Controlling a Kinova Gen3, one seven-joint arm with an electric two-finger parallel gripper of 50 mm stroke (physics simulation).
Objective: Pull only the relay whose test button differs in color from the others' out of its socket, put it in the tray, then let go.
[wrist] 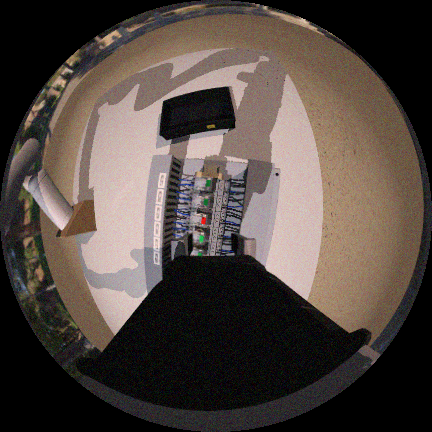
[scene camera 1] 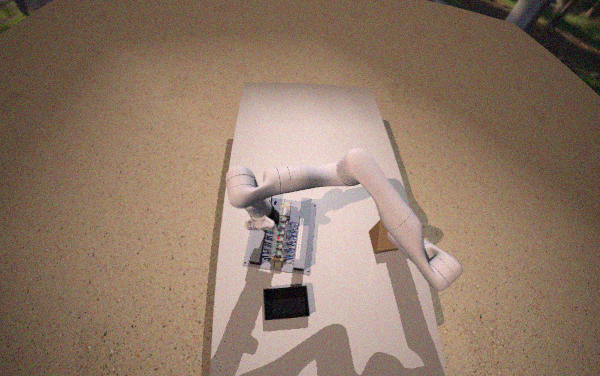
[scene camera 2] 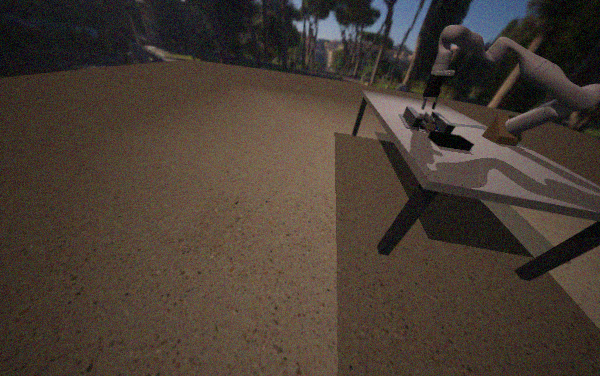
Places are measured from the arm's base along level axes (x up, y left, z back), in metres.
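Where they show: gripper, between the fingertips: (wrist: 211, 241) (scene camera 1: 273, 229) (scene camera 2: 427, 108); arm's base, origin of its link: (wrist: 66, 218) (scene camera 2: 511, 126).
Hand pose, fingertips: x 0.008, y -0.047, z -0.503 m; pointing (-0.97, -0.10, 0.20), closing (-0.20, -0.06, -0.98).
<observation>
Each offset is from my fingertips to the top centre of the thing. "*": to the spot under its first point.
The relay with a red test button @(dy +0.026, dx -0.029, dz +0.025 m) (scene camera 1: 278, 238) (wrist: 203, 220) sits in the row on the grey panel @(* dy +0.019, dx -0.036, dz -0.073 m) (wrist: 262, 220). Relays with green buttons stand on both sides of it, such as the green-button relay @(dy +0.054, dx -0.029, dz +0.019 m) (wrist: 206, 202) and another green-button relay @(dy -0.002, dx -0.029, dz +0.030 m) (wrist: 201, 239). My gripper (scene camera 2: 429, 107) (wrist: 211, 241) is open and empty, pointing down above the panel. In the wrist view its fingers appear on either side of the row, near the lower green-button relays. In scene camera 1 the arm hides most of it. The black tray @(dy +0.268, dx -0.064, dz +0.035 m) (scene camera 1: 286, 317) (scene camera 2: 450, 141) (wrist: 197, 129) stands beyond the panel's end.
Slotted wire ducts and blue and black wiring flank the relay row. A long duct with white labels @(dy -0.002, dx -0.036, dz +0.117 m) (wrist: 159, 220) runs along one side. A brown block (scene camera 1: 382, 240) (scene camera 2: 500, 132) (wrist: 82, 217) stands near the arm's base. Arm shadows cross the table and panel.
</observation>
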